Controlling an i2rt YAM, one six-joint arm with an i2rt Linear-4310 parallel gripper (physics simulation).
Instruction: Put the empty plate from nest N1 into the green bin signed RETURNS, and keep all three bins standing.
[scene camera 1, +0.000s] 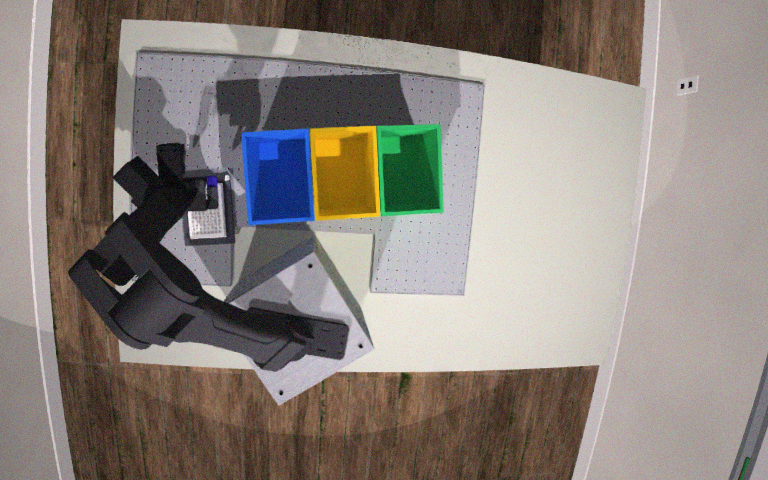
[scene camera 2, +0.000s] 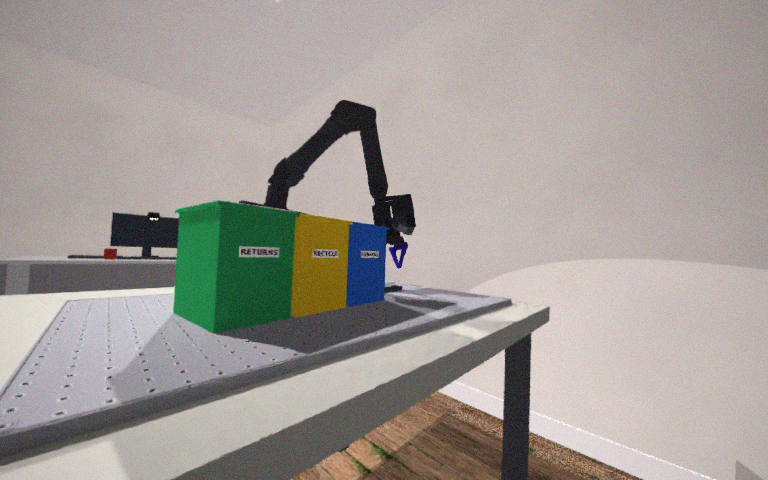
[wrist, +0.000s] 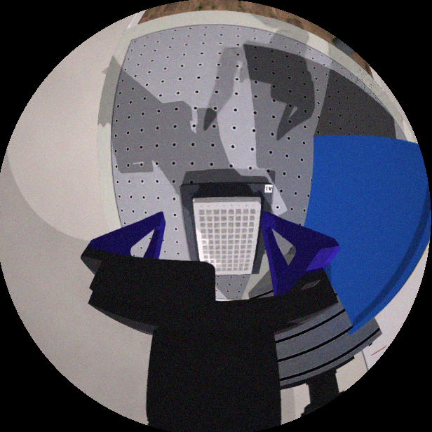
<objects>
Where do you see a dark nest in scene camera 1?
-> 228, 207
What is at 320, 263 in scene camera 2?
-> A yellow bin.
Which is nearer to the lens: the blue bin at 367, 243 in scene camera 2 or the green bin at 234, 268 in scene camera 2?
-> The green bin.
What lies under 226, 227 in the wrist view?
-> A white gridded plate.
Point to my gripper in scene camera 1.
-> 191, 185
</objects>
